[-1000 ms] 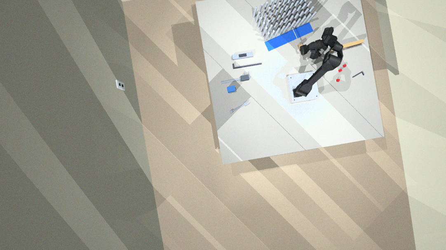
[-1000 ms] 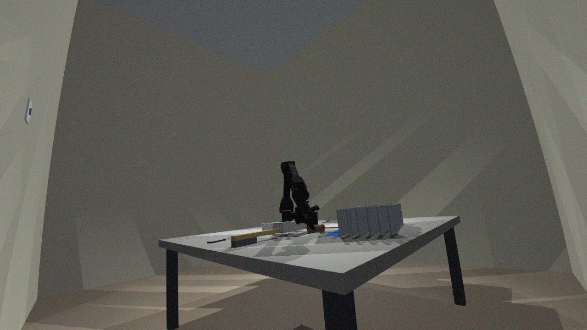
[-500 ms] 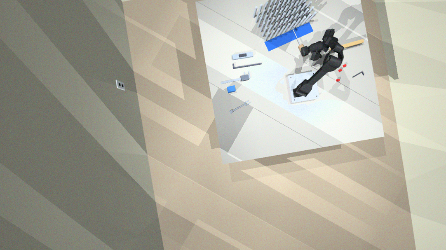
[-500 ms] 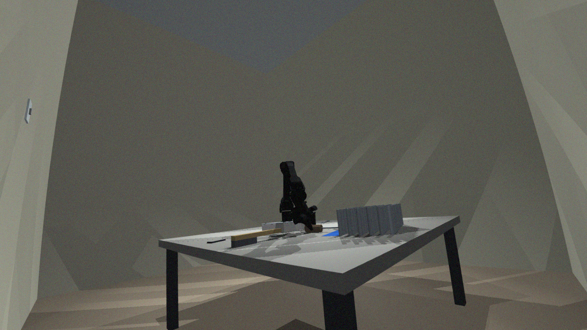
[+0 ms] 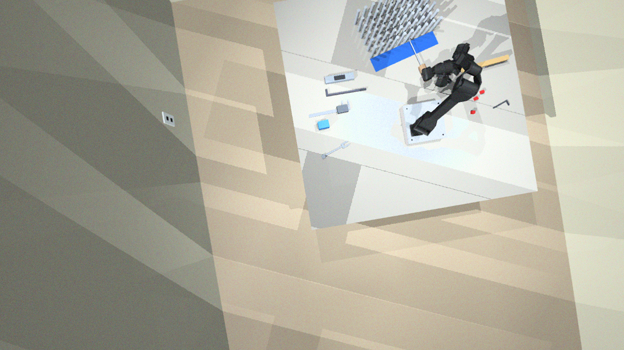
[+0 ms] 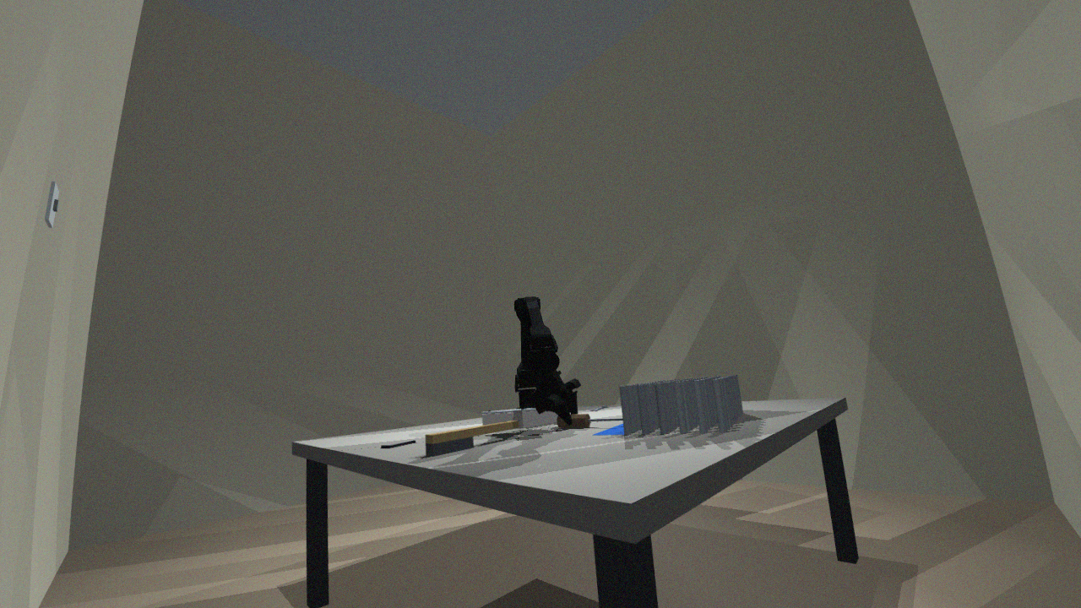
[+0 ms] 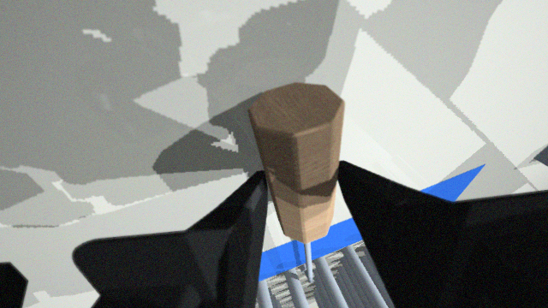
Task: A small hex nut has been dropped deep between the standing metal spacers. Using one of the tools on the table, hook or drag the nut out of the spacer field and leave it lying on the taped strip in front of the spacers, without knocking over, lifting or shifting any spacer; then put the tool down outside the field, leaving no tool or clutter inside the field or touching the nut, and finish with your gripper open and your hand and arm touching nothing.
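The wooden-handled pick is 10 cm ahead of my gripper tip and 3 cm to the left of it. From my gripper tip the other things lie so: grey bar 4 cm ahead, 47 cm to the left; then blue taped strip 14 cm ahead, 8 cm to the left, 2 cm below; then blue block 20 cm behind, 60 cm to the left.
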